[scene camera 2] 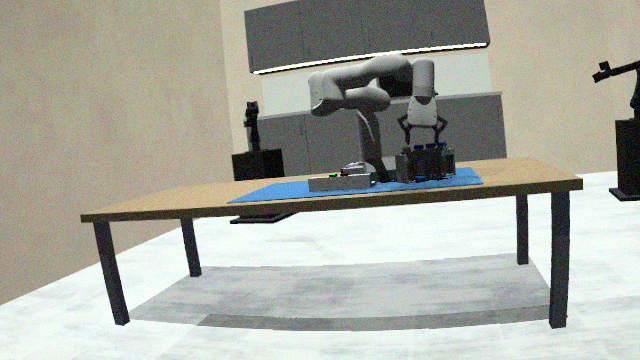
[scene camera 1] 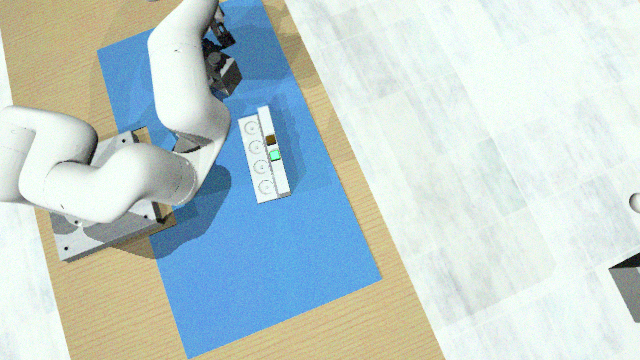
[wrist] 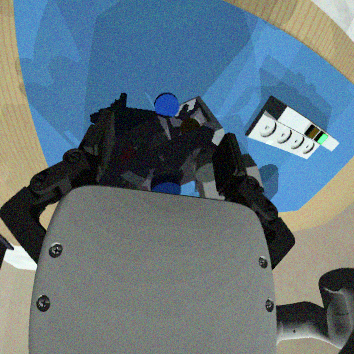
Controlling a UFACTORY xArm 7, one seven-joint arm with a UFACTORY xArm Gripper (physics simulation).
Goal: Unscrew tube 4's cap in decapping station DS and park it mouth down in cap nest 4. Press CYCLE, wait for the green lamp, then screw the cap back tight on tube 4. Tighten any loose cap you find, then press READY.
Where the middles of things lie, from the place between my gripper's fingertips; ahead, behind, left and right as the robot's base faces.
Now: hand 190 mm to the left of the grey control box [scene camera 2: 383, 170], 110 mm past it and 80 mm above it.
